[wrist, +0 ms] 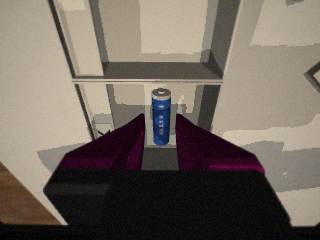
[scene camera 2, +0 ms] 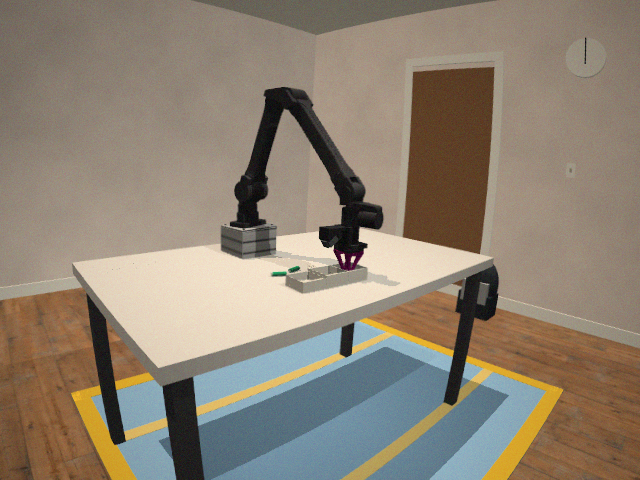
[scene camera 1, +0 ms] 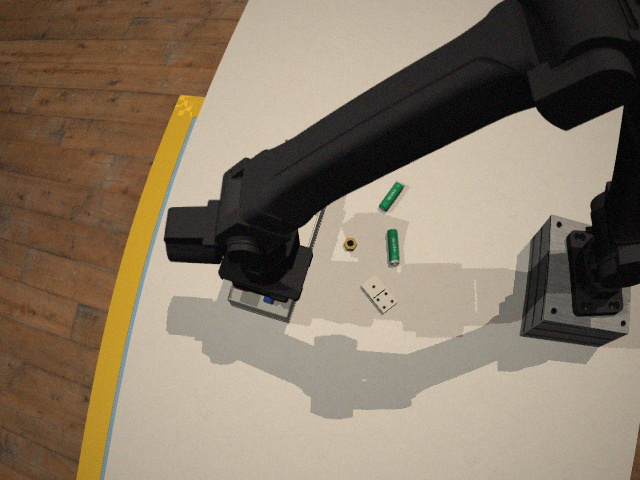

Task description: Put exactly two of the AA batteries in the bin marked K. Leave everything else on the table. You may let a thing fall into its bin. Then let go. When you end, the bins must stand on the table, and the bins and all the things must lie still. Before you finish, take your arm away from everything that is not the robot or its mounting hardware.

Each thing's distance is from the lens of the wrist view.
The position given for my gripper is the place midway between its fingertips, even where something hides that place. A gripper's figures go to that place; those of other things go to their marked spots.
my gripper (wrist: 160,120): 13 cm
grey bin (wrist: 114,62): 12 cm
